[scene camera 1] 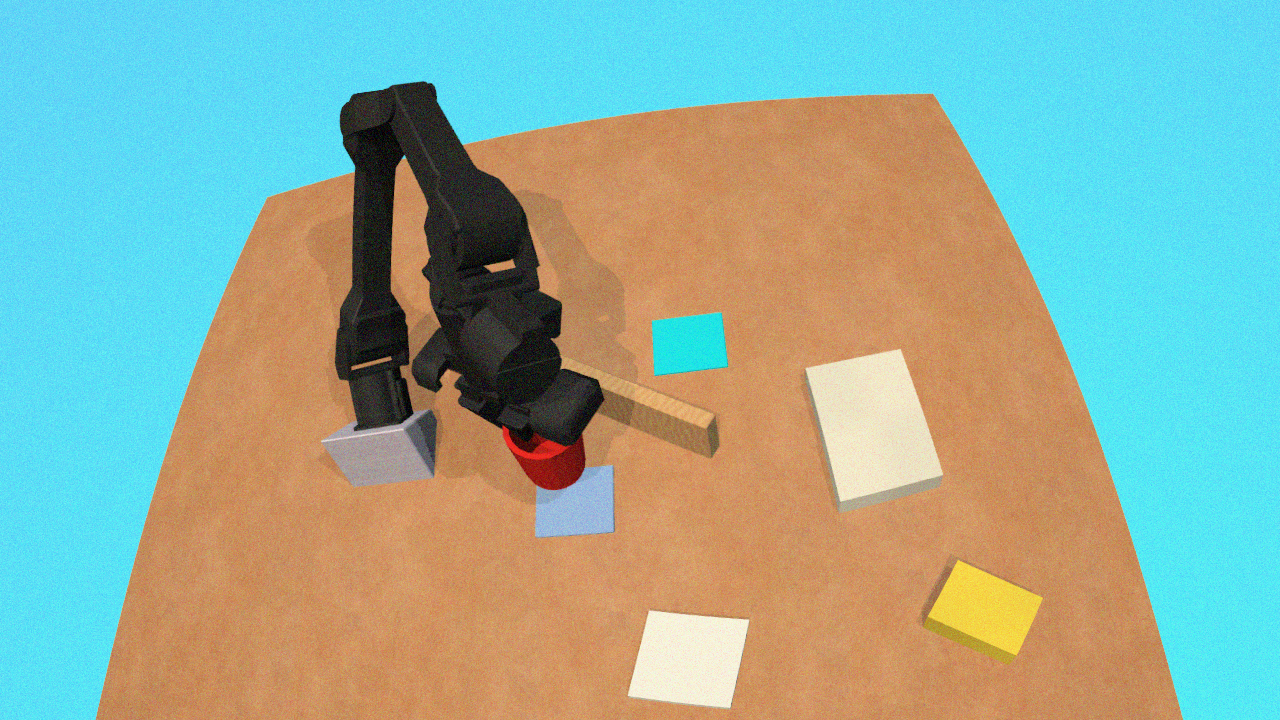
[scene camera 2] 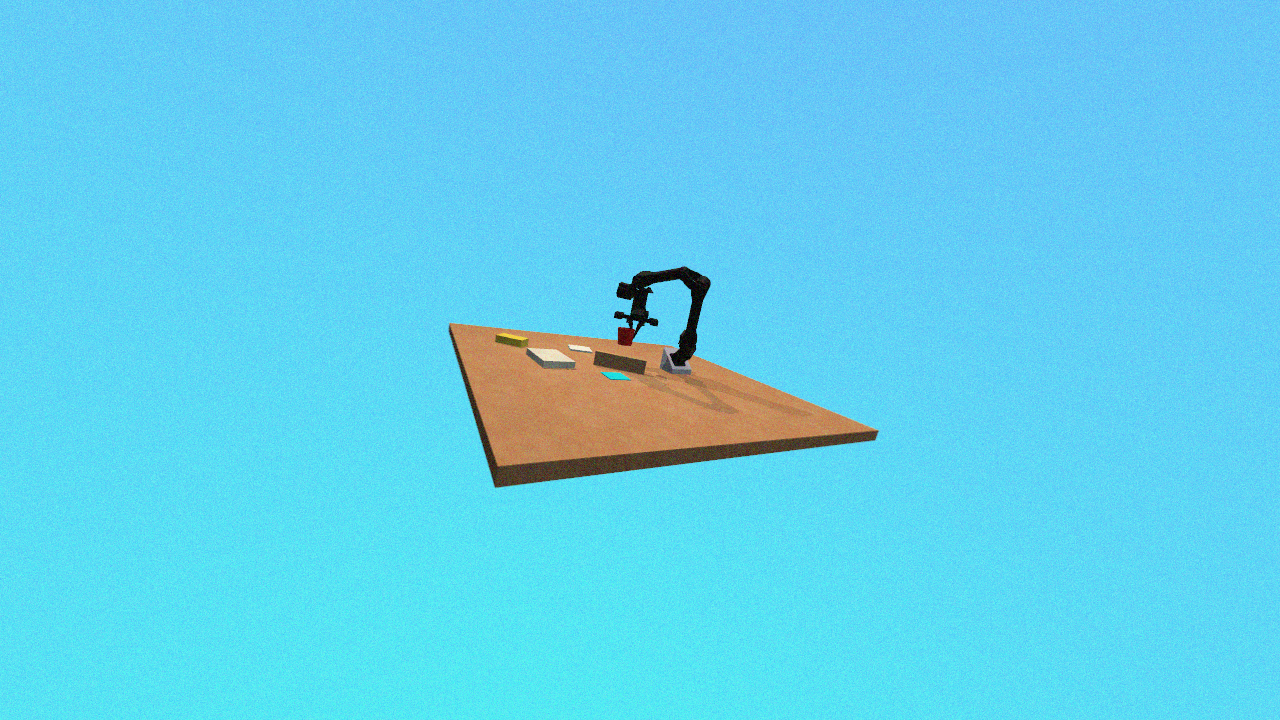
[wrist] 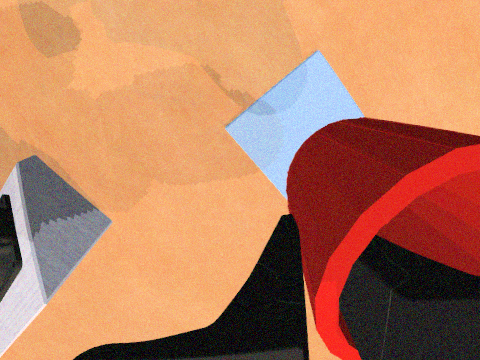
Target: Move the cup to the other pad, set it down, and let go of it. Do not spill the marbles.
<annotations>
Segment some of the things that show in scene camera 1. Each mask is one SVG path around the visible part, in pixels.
The gripper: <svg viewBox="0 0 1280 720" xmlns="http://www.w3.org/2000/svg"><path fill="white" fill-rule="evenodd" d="M411 367L411 373L417 384L435 393L442 388L440 378L447 369L460 373L461 376L454 383L454 388L460 390L462 394L458 398L459 405L502 430L503 426L525 442L529 442L533 431L535 431L541 437L563 447L574 445L604 401L597 379L568 369L560 369L556 380L543 395L525 404L508 404L500 398L486 379L478 373L478 370L472 365L466 355L449 345L441 328L431 336L426 345L416 355ZM524 293L522 304L544 324L544 333L550 339L560 336L562 303L540 290Z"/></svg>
A red cup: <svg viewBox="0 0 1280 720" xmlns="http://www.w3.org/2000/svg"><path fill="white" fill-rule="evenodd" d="M503 426L503 438L508 448L527 476L538 487L546 490L560 490L576 483L582 475L586 462L583 433L574 445L563 447L541 437L535 431L533 431L529 442L525 442Z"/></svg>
A cream slab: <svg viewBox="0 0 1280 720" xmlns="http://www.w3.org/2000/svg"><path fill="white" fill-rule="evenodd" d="M901 349L805 368L809 398L819 429L818 432L822 441L839 513L918 494L922 491L940 488L944 474L942 473L936 449Z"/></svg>
</annotations>
